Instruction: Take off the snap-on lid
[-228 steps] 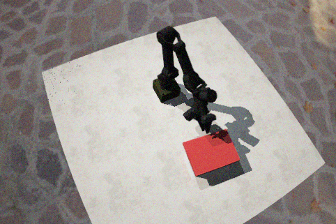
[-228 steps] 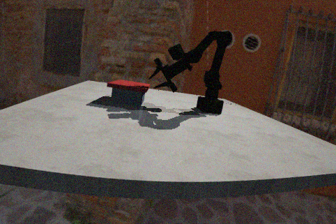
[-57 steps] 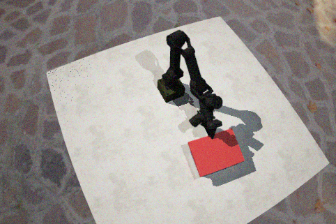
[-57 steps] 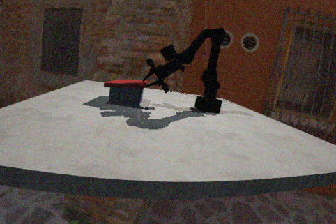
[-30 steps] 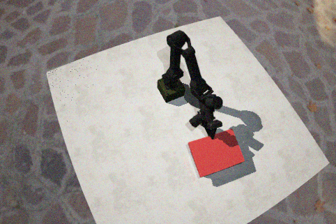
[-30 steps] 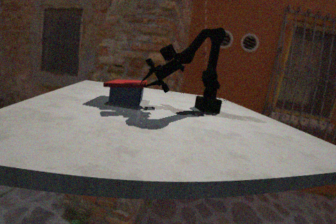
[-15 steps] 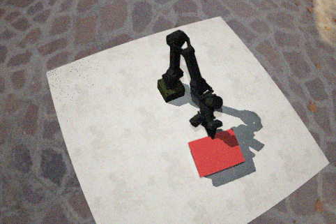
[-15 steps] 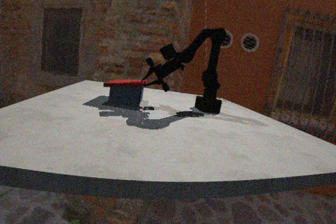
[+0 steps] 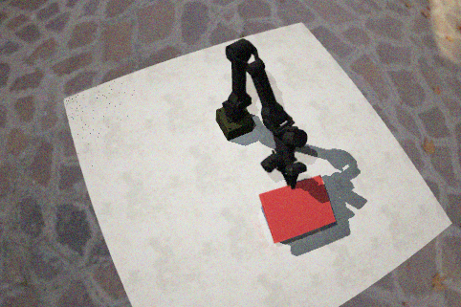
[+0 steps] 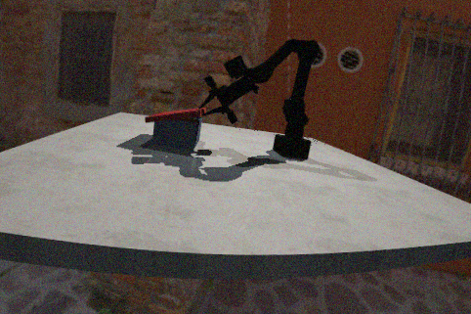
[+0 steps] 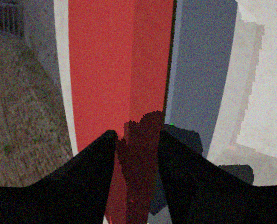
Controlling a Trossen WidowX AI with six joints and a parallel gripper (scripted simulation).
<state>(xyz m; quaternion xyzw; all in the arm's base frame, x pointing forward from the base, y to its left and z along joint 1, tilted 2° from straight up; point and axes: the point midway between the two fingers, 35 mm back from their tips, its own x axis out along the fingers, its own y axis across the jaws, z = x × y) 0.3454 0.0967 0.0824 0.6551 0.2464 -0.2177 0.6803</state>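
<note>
Now: the red lid 8 cm ahead of my gripper tip and 2 cm below it. Also, from my gripper tip: storage box (7 cm ahead, 1 cm to the left, 7 cm below).
</note>
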